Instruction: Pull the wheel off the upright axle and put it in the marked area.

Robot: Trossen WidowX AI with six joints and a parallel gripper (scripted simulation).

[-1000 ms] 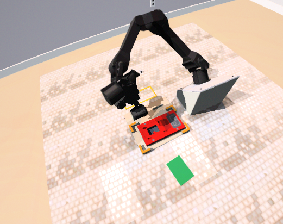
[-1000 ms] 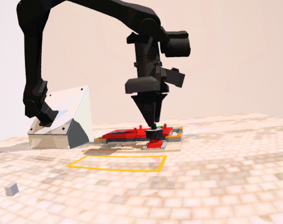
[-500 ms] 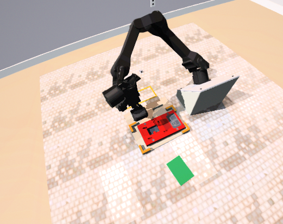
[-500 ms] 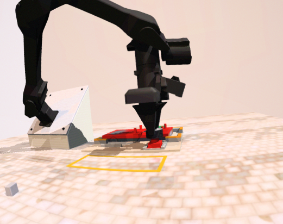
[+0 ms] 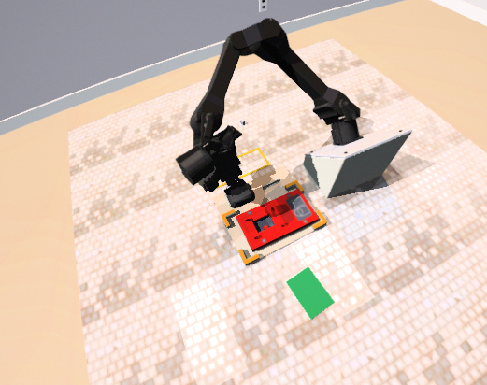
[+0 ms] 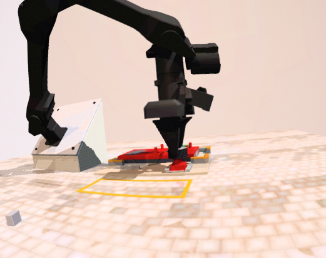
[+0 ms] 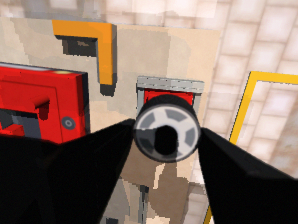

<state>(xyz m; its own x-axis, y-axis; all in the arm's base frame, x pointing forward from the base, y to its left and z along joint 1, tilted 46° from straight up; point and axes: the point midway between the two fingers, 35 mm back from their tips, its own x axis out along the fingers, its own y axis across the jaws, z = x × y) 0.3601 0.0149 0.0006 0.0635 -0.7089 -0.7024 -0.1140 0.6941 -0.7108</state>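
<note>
My gripper tip is now 10 mm above the axle. Also, from my gripper tip: wheel: right at my gripper tip; then green patch: 320 mm to the left, 90 mm behind, 40 mm below; then small grey cube: 290 mm to the right, 120 mm behind, 30 mm below.
</note>
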